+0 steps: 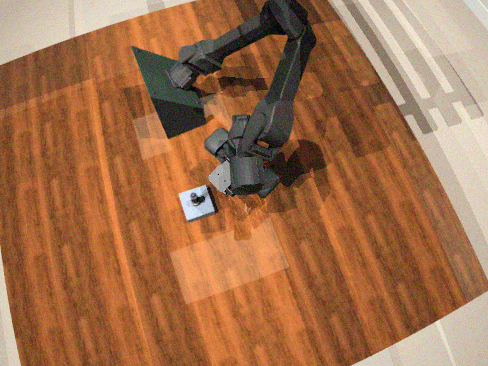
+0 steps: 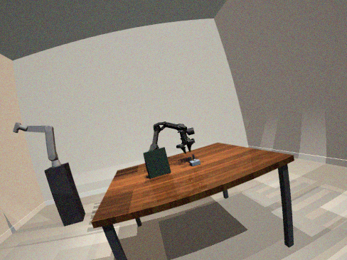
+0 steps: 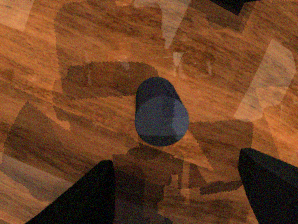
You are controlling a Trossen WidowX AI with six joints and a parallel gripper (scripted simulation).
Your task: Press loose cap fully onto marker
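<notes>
Right now the holder block is 13 cm to the right of my gripper tip, 7 cm below it and 1 cm behind it.
</notes>
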